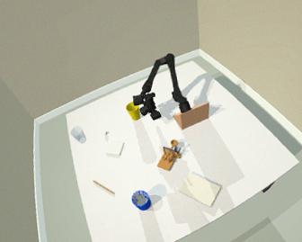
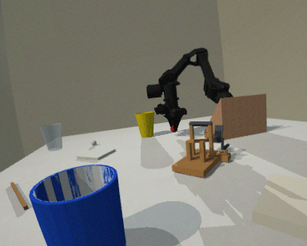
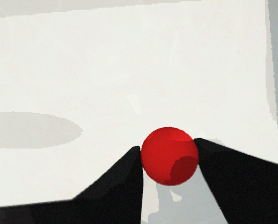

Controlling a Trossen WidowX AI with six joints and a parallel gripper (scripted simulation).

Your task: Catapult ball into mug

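Right now my gripper tip is 3 cm short of the wooden catapult, 33 cm to the right of it and 2 cm below it. Round my gripper tip: red ball (1 cm above); then white pad (34 cm ahead, 8 cm to the left, 3 cm below); then yellow cup (10 cm ahead, 10 cm to the right).
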